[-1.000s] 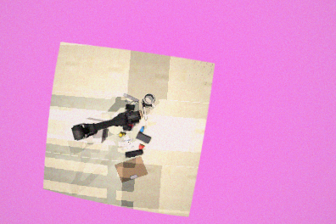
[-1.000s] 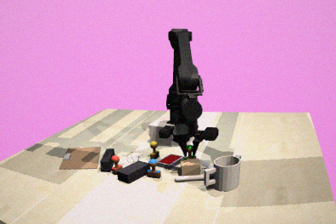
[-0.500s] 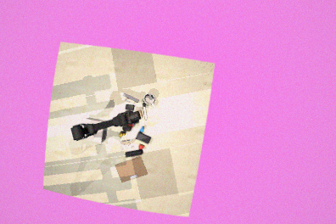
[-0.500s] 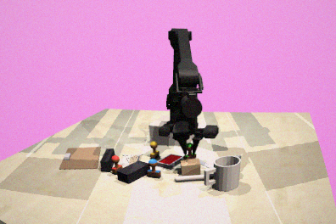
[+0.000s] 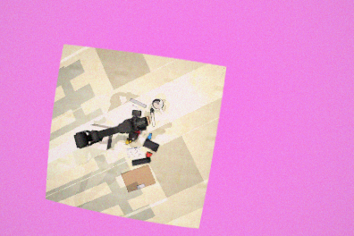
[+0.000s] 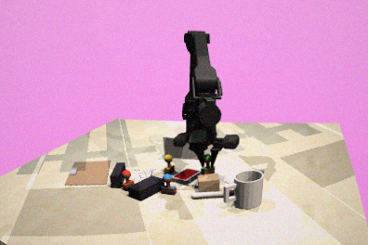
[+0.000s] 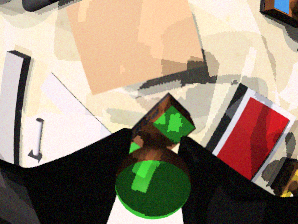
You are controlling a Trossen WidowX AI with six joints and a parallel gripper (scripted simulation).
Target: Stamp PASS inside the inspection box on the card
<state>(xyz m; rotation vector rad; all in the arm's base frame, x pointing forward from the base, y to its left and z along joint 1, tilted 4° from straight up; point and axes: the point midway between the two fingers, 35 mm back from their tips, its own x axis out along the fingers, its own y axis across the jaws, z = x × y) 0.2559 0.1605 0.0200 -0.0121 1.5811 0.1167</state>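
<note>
Now: the red ink pad 80 mm to the right of my gripper tip, 50 mm below it and 20 mm behind it. The rest, counted from my gripper tip: tan block (50 mm ahead, 30 mm below, 20 mm to the left); green-knobbed stamp (right at my gripper tip); marker (80 mm to the left, 80 mm ahead, 50 mm below).
</note>
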